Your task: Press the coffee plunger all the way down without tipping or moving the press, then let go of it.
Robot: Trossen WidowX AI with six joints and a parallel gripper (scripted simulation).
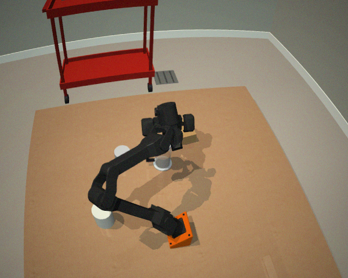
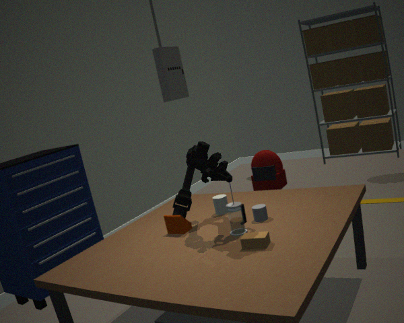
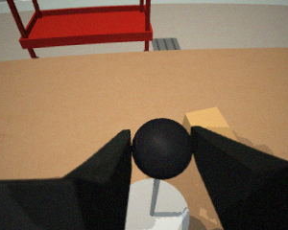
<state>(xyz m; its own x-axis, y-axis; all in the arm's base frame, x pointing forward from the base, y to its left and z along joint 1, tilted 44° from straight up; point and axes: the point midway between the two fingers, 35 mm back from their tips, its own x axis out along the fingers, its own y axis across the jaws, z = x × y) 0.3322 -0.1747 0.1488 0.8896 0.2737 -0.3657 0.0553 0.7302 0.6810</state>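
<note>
My gripper tip is 1 cm past the coffee press, 2 cm to the right of it and 14 cm above it. From my gripper tip the other things lie so: tan wooden block 14 cm ahead, 14 cm to the right, 25 cm below.
</note>
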